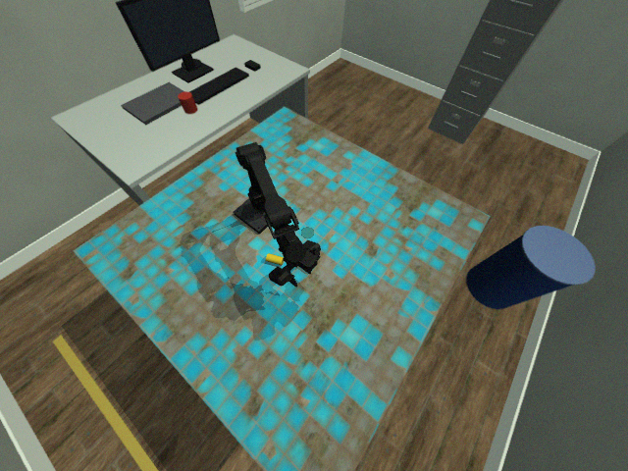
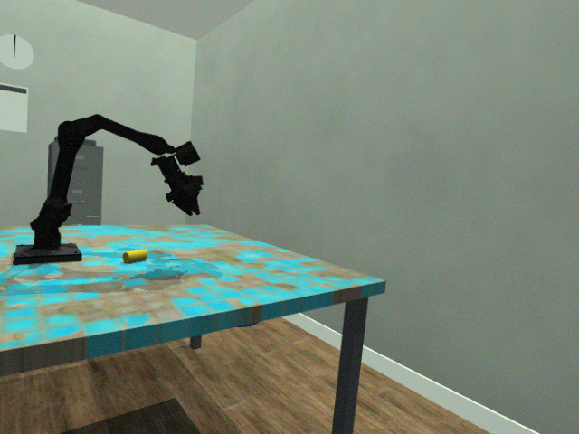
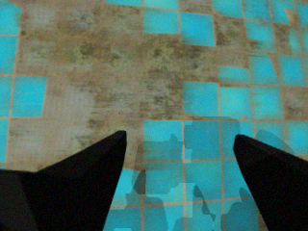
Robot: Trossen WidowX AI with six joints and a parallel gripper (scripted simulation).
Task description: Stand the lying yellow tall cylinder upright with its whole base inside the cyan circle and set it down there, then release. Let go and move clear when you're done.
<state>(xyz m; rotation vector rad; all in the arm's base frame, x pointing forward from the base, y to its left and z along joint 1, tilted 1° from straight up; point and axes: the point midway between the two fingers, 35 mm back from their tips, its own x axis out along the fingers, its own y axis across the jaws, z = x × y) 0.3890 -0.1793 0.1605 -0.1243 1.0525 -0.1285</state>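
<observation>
Now: hand 160 mm past the yellow cylinder, 20 mm to the right of it and 160 mm above it. From my hand the other things lie so: cyan circle (140 mm behind, 220 mm to the left, 180 mm below).
</observation>
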